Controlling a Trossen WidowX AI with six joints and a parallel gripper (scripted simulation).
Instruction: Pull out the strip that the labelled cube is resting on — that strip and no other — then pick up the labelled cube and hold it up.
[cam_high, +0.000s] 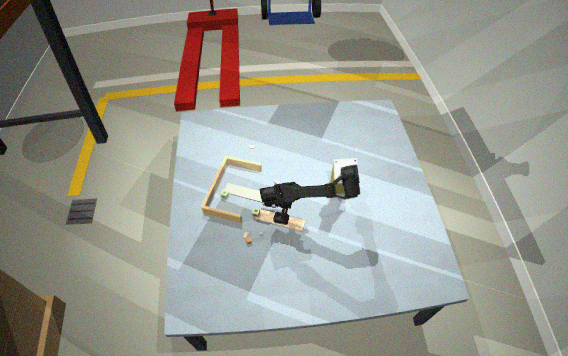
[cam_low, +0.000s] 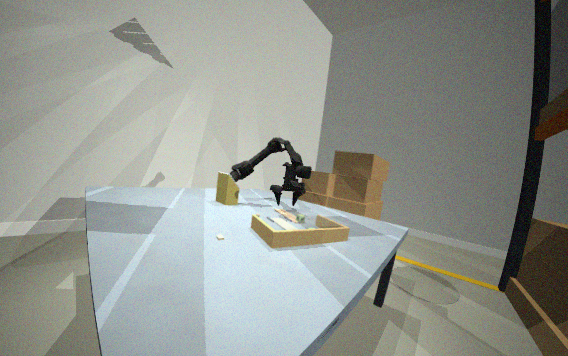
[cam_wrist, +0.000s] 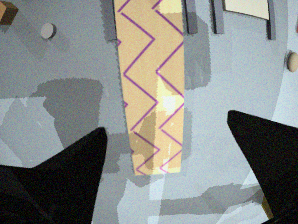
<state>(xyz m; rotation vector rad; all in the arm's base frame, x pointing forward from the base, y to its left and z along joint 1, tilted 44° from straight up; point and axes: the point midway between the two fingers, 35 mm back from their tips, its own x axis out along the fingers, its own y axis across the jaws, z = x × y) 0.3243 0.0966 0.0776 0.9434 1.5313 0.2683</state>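
Right now my gripper tip is 40 mm above the zigzag strip, 30 mm short of it and 10 mm to the left of it. Round my gripper tip: orange cube: 180 mm ahead, 80 mm to the left, 40 mm below; pink block: 210 mm to the right, 40 mm below.
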